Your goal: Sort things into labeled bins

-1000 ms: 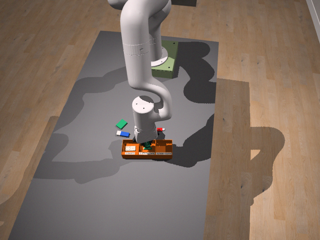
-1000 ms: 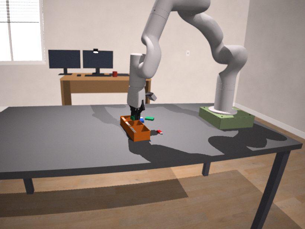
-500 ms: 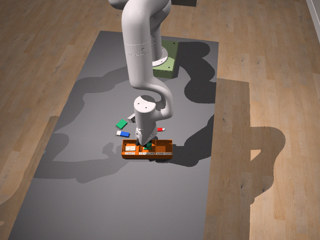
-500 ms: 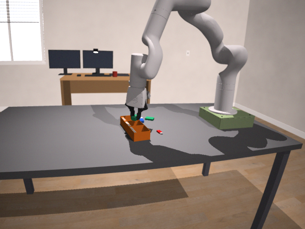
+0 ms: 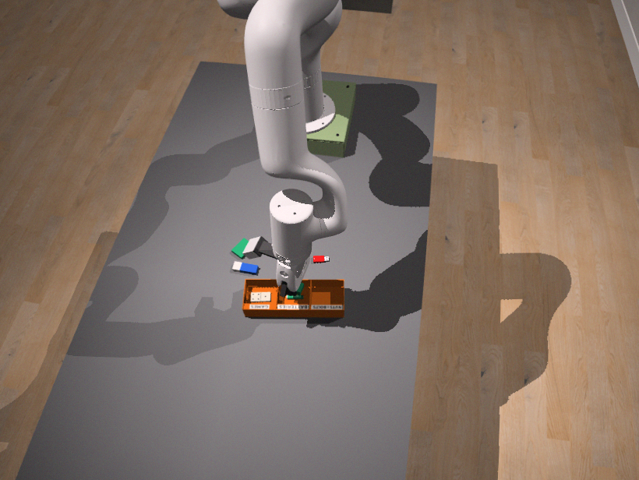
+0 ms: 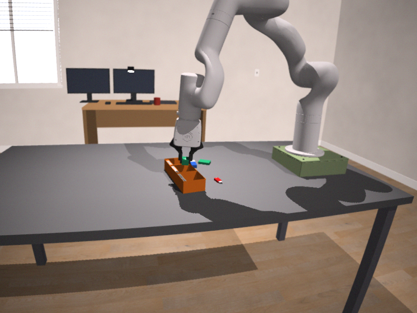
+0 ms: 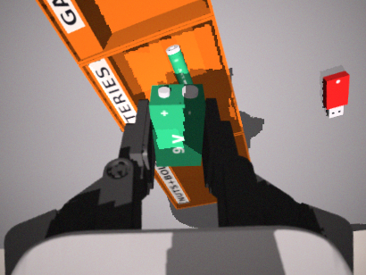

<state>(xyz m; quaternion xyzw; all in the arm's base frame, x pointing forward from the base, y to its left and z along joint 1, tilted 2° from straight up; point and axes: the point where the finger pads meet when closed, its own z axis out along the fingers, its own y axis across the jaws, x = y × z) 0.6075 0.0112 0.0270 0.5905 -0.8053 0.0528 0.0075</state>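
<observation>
Right now my hand is 10 mm to the left of the green 9 V battery and 10 mm above it. Also, from my hand: orange three-part bin: 70 mm below, 10 mm ahead; then white domino: 90 mm to the right, 80 mm below; then green cylindrical battery: 80 mm below.
</observation>
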